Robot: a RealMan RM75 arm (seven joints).
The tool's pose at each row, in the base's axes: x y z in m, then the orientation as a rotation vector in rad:
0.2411, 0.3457, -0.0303, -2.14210, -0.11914, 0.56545
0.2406, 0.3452, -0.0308, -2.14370, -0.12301, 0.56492
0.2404, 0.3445, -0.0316, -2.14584, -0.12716, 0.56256
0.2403, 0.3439, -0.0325, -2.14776, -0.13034, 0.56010
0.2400, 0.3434, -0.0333, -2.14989, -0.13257, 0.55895
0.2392, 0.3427, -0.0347, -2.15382, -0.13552, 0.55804
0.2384, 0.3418, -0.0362, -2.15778, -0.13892, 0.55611
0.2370, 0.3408, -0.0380, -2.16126, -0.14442, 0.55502
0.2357, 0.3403, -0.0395, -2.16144, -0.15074, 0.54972
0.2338, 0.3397, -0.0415, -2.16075, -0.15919, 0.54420
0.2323, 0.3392, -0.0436, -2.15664, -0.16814, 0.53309
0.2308, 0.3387, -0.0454, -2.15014, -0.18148, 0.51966
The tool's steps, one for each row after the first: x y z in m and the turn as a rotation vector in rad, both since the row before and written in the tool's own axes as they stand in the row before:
-0.0004, 0.0008, 0.0001, -0.00231, -0.00078, -0.00256
-0.0001, 0.0011, 0.0000, -0.00268, 0.00049, -0.00338
0.0000, 0.0011, 0.0000, -0.00225, 0.00088, -0.00279
-0.0001, 0.0010, 0.0002, -0.00240, 0.00032, -0.00157
-0.0004, 0.0016, 0.0005, -0.00430, 0.00015, -0.00161
-0.0005, 0.0018, 0.0005, -0.00432, 0.00072, -0.00231
-0.0009, 0.0022, 0.0008, -0.00442, -0.00069, -0.00352
-0.0008, 0.0016, 0.0010, -0.00100, 0.00154, -0.00639
-0.0012, 0.0021, 0.0014, -0.00063, 0.00082, -0.00812
-0.0008, 0.0021, 0.0014, 0.00306, 0.00417, -0.01135
-0.0009, 0.0018, 0.0012, 0.00452, 0.00395, -0.01579

